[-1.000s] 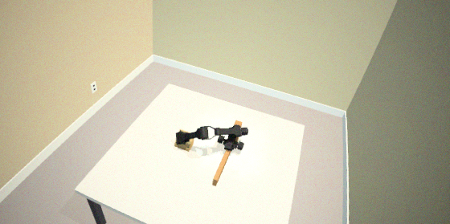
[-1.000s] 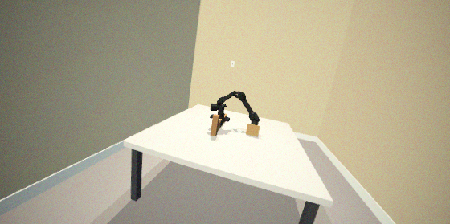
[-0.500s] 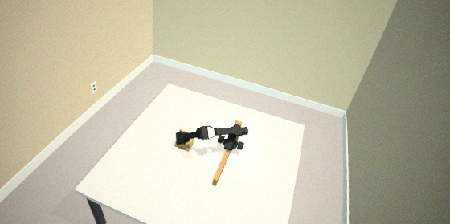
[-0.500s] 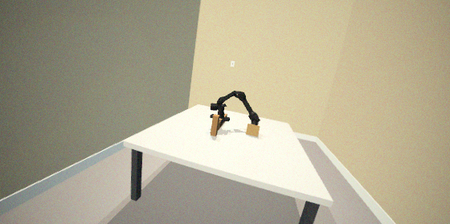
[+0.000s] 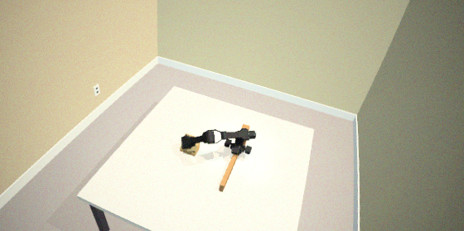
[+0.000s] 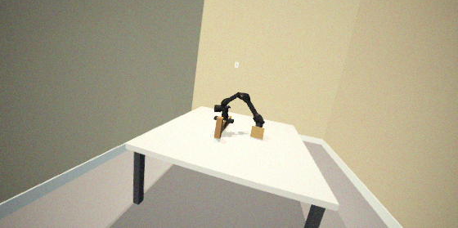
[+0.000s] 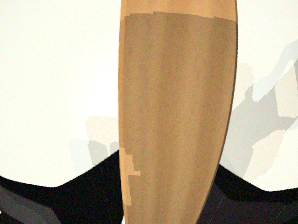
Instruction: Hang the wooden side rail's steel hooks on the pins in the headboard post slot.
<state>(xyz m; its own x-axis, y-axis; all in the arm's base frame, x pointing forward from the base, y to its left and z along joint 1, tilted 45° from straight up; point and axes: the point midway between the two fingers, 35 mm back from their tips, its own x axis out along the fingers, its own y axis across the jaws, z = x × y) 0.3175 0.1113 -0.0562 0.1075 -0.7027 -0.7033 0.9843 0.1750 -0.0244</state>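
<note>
Now: gripper tip 20 mm past the upright headboard post, 140 mm to the right of it and 50 mm below it.
</note>
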